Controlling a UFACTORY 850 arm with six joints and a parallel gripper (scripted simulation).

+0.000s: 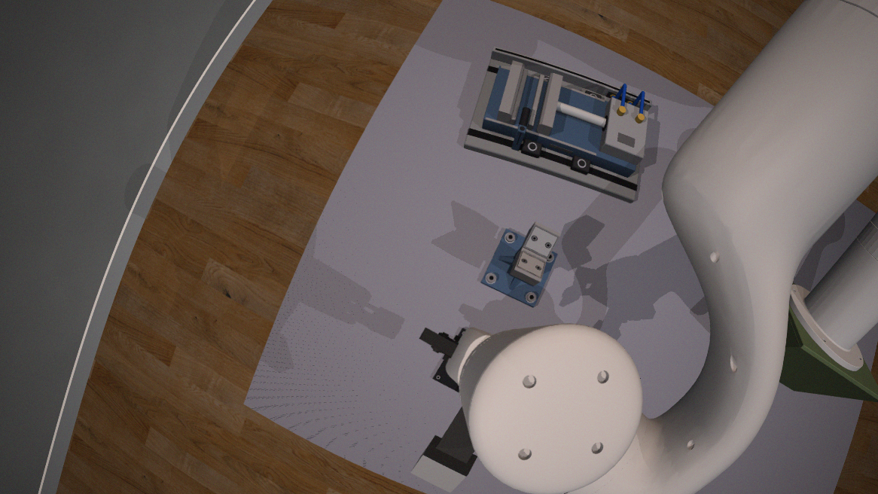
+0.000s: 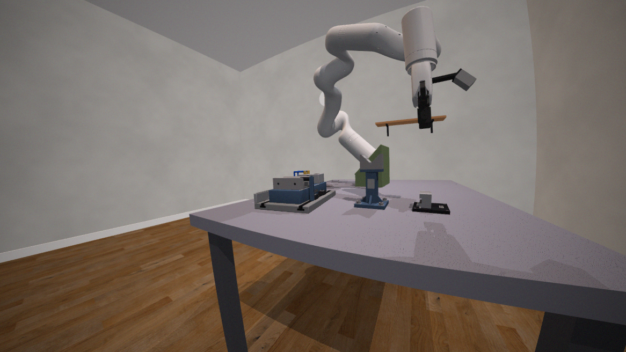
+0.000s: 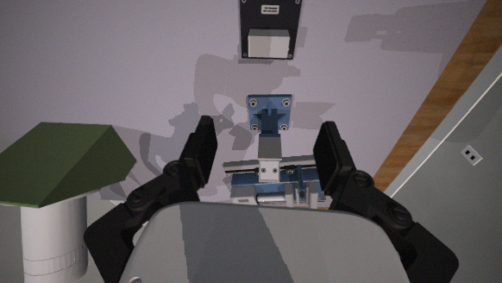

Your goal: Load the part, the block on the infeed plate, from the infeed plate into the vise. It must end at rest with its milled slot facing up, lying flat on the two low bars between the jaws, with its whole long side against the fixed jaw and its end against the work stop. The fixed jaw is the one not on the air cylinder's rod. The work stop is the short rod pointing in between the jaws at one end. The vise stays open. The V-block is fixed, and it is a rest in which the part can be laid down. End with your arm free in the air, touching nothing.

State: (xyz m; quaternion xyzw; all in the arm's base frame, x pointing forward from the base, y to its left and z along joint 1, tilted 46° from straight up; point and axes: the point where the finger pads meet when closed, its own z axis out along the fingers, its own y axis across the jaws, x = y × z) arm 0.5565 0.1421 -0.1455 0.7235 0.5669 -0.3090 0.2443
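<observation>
Now: the part 220 mm below my hand and 10 mm to the right of it. Also, from my hand: moving jaw 400 mm to the right, 170 mm below, 20 mm ahead; then work stop 350 mm to the right, 160 mm below, 50 mm ahead; then black infeed plate 240 mm below, 10 mm to the left.
</observation>
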